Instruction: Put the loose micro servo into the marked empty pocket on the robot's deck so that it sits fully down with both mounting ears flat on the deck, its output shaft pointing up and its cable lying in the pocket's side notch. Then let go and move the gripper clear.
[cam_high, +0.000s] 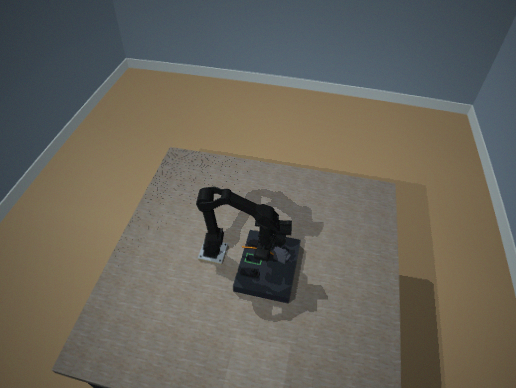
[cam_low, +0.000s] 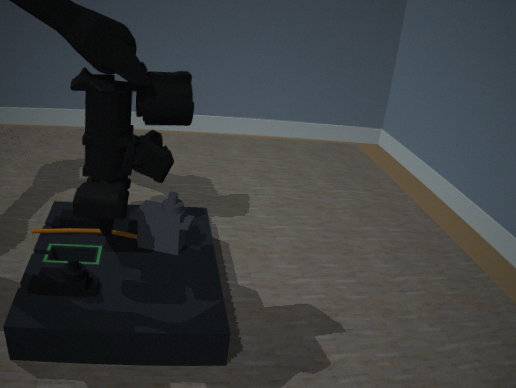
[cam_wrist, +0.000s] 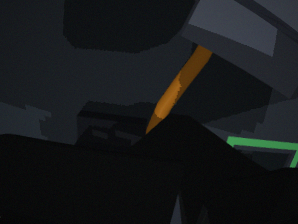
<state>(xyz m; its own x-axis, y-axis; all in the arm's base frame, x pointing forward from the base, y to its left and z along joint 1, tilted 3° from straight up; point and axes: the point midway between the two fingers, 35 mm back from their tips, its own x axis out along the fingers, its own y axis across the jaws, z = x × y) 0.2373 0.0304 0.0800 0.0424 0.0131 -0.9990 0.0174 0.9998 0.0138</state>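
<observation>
My gripper tip is now 7 cm short of the dark deck, 5 cm to the left of it and 3 cm above it.
</observation>
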